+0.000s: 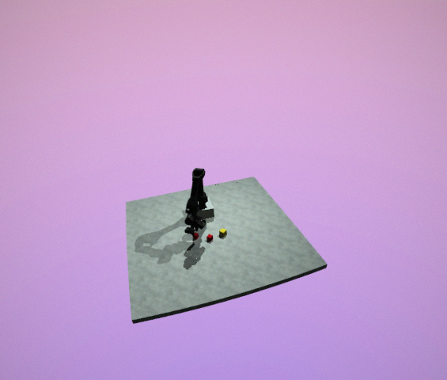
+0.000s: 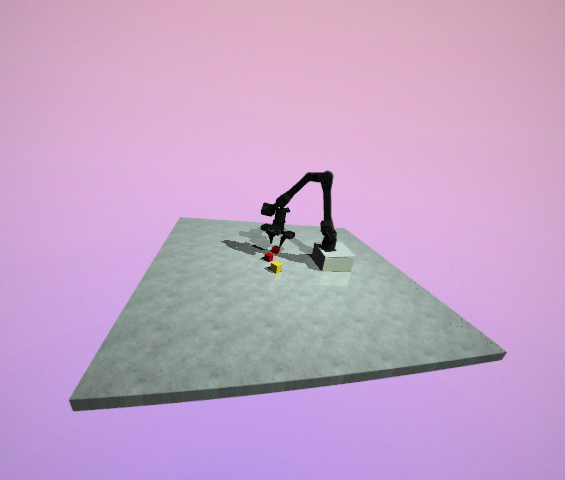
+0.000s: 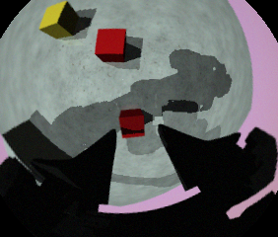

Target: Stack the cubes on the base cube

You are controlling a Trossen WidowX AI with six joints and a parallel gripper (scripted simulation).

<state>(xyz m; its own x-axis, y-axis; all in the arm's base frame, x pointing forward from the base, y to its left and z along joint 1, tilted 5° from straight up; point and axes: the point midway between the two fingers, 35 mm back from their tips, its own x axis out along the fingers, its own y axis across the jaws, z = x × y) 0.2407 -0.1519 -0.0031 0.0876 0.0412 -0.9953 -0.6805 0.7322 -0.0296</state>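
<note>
Now: gripper tip 200 mm to the right of the yellow base cube, 60 mm short of it and 20 mm above it. From my gripper tip the other things lie so: red cube 90 mm to the left, 60 mm ahead, 30 mm below.
</note>
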